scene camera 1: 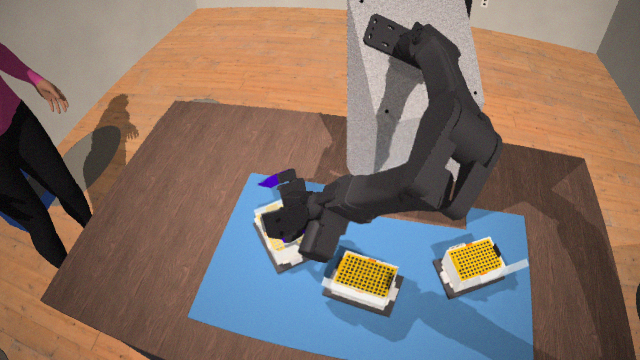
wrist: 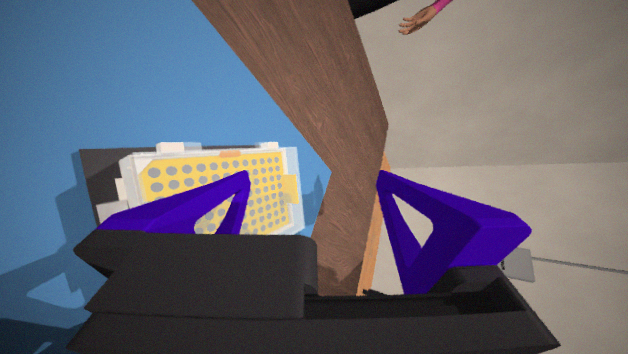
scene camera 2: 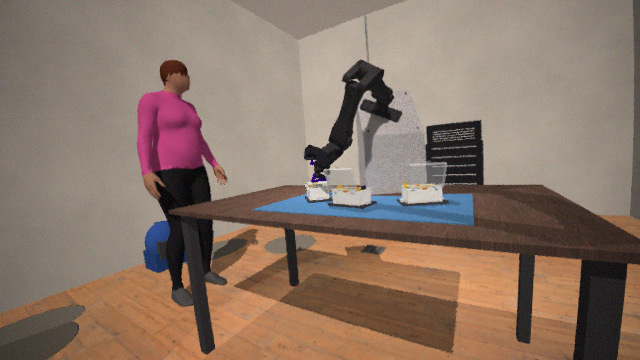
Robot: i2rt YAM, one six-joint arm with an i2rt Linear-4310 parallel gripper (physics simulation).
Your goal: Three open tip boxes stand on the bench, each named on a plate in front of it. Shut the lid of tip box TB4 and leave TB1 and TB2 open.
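Seen in the pictures: gripper, fingertip midpoint: [scene camera 1: 266, 204] [wrist: 313, 177] [scene camera 2: 311, 173]; arm's base, link origin: [scene camera 1: 408, 47] [scene camera 2: 380, 110].
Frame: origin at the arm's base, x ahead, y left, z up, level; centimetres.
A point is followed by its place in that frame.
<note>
Tip box TB4 [scene camera 1: 288, 258] {x 36.5, y -10.8, z -37.7 cm} [scene camera 2: 317, 193] {x 35.9, y -10.5, z -35.9 cm} [wrist: 266, 200] {x 31.0, y -16.2, z -31.7 cm} stands at the left of the mat, partly hidden by my gripper in scene camera 1. Its clear lid [wrist: 298, 215] {x 26.9, y -17.8, z -31.7 cm} lies down over the pale-looking yellow tip rack; I cannot tell if it is fully seated. My gripper [scene camera 1: 273, 211] {x 31.7, y -18.2, z -27.5 cm} [scene camera 2: 315, 170] {x 31.7, y -18.2, z -27.5 cm} [wrist: 313, 177] {x 31.7, y -18.2, z -27.5 cm} is open and empty, low over TB4, with one purple finger in front of the box in the wrist view. Contact is unclear. The middle tip box [scene camera 1: 366, 274] [scene camera 2: 352, 197] {x 38.2, y 11.0, z -35.8 cm} and the right tip box [scene camera 1: 475, 260] [scene camera 2: 422, 194] {x 23.9, y 30.7, z -35.8 cm} have raised clear lids; their name plates are not readable.
The boxes stand on a blue mat [scene camera 1: 250, 305] {x 50.4, y -12.5, z -39.4 cm} [scene camera 2: 450, 212] {x 30.8, y 42.4, z -39.4 cm} on the brown table [scene camera 1: 200, 150] {x 17.2, y -56.2, z -39.7 cm} [scene camera 2: 540, 215] {x 23.0, y 63.1, z -39.7 cm}. A grey speckled pedestal [scene camera 1: 361, 135] {x 8.8, y -6.4, z -21.0 cm} [scene camera 2: 405, 145] {x -0.6, y 12.1, z -17.8 cm} stands behind, below the arm. A person in pink [scene camera 2: 170, 135] stands beyond the left table edge.
</note>
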